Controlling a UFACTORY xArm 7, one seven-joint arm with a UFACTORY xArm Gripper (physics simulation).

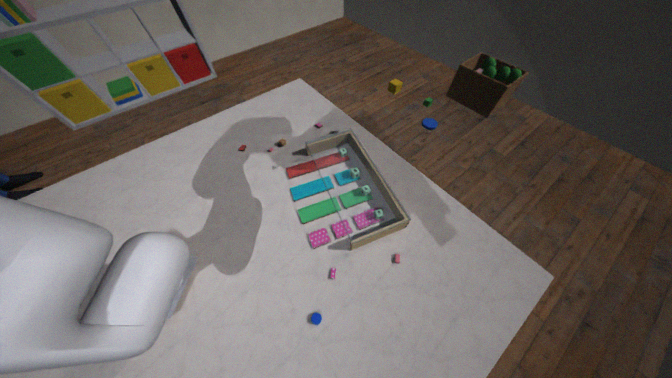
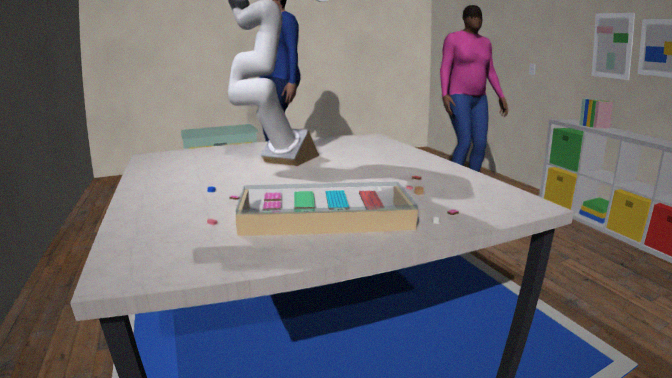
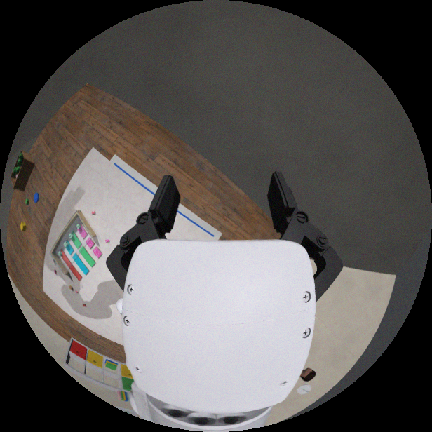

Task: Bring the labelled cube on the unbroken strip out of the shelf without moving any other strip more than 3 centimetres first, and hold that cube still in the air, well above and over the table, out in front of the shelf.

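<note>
The low shelf (image 1: 380, 234) (image 2: 325, 222) (image 3: 87, 223) stands on the table with a see-through top. Four strips run out of its open front. The red strip (image 1: 302, 168) (image 2: 371, 200) (image 3: 71, 266) looks unbroken; a pale green labelled cube (image 1: 343, 151) sits at its inner end. The blue strip (image 1: 311, 188) (image 2: 337, 199) and green strip (image 1: 318, 210) (image 2: 304, 200) each show a gap. The pink dotted strip (image 1: 319, 238) (image 2: 273, 196) is in three pieces. Their cubes (image 1: 354, 172) (image 1: 366, 190) (image 1: 379, 213) sit inside. My gripper (image 3: 222, 183) is open and empty, high above and away from the shelf.
Small loose bits lie around the shelf, among them a blue disc (image 1: 316, 318), a pink piece (image 1: 396, 258) and a brown block (image 1: 281, 143) (image 2: 419, 190). The arm's base (image 2: 295, 152) stands at the table's far side. Two people stand beyond the table.
</note>
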